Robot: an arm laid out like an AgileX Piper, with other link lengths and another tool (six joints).
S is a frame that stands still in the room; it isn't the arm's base.
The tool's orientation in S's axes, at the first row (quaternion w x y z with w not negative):
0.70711 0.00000 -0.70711 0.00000
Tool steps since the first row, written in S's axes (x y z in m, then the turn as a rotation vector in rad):
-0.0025 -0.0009 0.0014 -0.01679 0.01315 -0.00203
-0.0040 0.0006 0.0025 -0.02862 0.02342 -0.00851
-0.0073 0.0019 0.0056 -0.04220 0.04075 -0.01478
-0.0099 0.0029 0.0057 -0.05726 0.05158 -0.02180
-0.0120 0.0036 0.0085 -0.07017 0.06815 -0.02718
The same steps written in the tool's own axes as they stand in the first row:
0.0014 -0.0009 0.0025 -0.00203 0.01315 0.01679
0.0025 0.0006 0.0040 -0.00851 0.02342 0.02862
0.0056 0.0019 0.0073 -0.01478 0.04075 0.04220
0.0057 0.0029 0.0099 -0.02180 0.05158 0.05726
0.0085 0.0036 0.0120 -0.02718 0.06815 0.07017

